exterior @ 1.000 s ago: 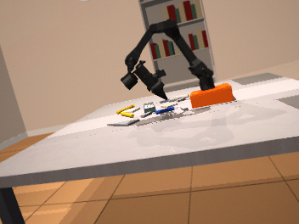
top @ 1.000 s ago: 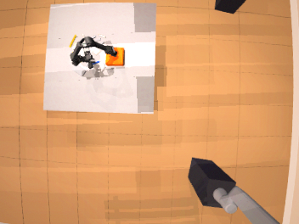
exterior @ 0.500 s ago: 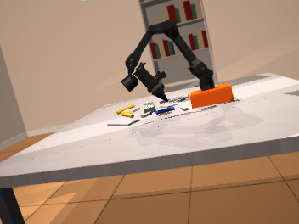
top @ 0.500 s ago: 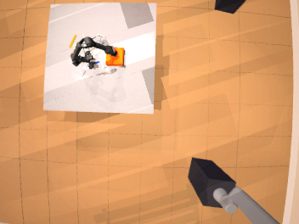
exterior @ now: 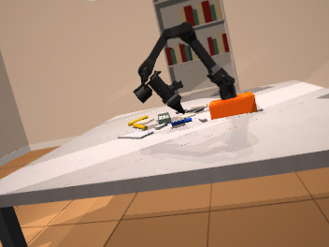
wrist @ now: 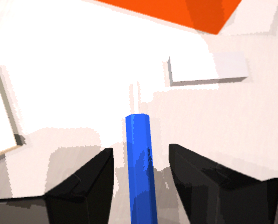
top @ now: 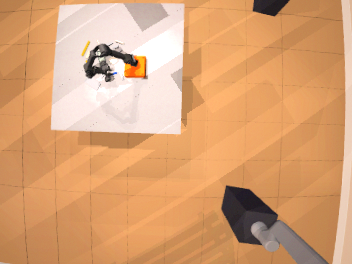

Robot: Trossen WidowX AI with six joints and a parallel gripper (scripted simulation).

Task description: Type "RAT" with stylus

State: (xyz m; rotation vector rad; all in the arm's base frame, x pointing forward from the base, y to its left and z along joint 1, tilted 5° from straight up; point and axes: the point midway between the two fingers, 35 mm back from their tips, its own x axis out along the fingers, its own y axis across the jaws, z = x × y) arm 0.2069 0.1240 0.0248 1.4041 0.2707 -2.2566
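Now: gripper tip 1 cm past the blue stylus, 1 cm to the left of it and 4 cm above it. Also, from my gripper tip: R key 14 cm ahead, 11 cm to the right, 3 cm below; grey stylus tip 4 cm behind, 2 cm to the right, 4 cm below; flat grey pad 20 cm ahead, 12 cm to the left, 4 cm below.
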